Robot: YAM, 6 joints.
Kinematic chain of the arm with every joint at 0, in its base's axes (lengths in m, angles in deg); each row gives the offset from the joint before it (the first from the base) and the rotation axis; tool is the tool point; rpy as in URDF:
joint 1: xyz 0 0 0.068 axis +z
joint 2: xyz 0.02 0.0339 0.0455 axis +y
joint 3: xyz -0.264 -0.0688 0 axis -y
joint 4: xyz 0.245 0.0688 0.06 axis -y
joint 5: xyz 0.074 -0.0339 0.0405 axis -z
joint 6: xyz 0.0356 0 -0.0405 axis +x
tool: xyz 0 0 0 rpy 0 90 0
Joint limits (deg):
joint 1: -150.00..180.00
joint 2: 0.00..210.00
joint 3: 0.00..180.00
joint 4: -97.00..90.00
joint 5: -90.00..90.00
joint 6: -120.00..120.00
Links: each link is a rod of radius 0.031 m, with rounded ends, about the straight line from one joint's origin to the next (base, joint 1, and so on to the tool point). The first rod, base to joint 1, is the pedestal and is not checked.
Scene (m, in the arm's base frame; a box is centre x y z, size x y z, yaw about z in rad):
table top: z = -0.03
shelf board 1: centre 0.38 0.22 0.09 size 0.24 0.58 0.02 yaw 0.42
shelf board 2: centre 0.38 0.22 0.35 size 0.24 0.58 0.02 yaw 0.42
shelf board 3: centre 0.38 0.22 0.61 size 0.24 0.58 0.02 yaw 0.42
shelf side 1: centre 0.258 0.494 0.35 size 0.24 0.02 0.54 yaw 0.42
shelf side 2: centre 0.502 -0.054 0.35 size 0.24 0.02 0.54 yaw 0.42
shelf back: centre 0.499 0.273 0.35 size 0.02 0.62 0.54 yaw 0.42
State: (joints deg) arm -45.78 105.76 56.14 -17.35 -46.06 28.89
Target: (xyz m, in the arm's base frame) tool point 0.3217 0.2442 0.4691
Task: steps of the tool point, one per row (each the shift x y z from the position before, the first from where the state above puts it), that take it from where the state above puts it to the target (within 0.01 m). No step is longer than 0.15 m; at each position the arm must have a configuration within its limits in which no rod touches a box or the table.
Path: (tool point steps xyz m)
1: 0.0571 0.0244 0.1084
2: 0.0143 0.0567 0.1188
3: -0.0376 0.0702 0.1091
4: 0.0369 0.0649 0.0052
5: 0.0207 0.0773 0.0023
6: 0.0006 0.0852 -0.0004
7: -0.0221 0.0875 -0.0033

